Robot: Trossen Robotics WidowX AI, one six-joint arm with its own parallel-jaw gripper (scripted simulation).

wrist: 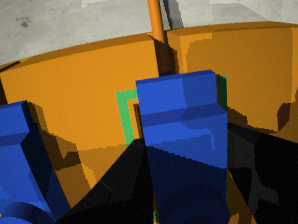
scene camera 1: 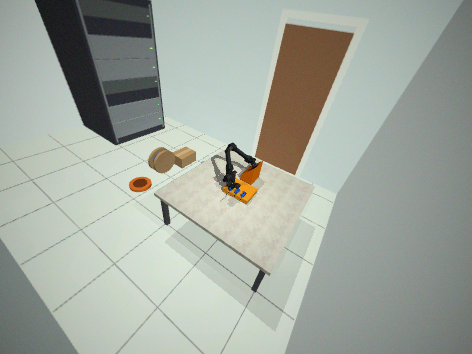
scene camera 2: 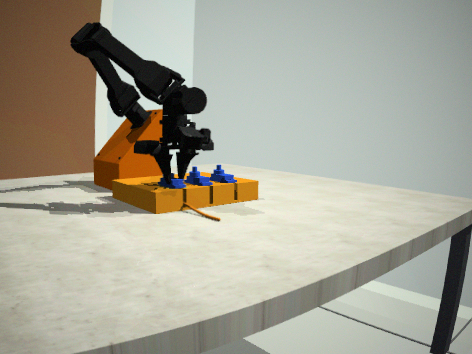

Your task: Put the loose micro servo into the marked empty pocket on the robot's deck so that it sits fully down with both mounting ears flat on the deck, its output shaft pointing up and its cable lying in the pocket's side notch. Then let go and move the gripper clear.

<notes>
The pictures show: the gripper and a blue micro servo.
The gripper also shows in the wrist view.
</notes>
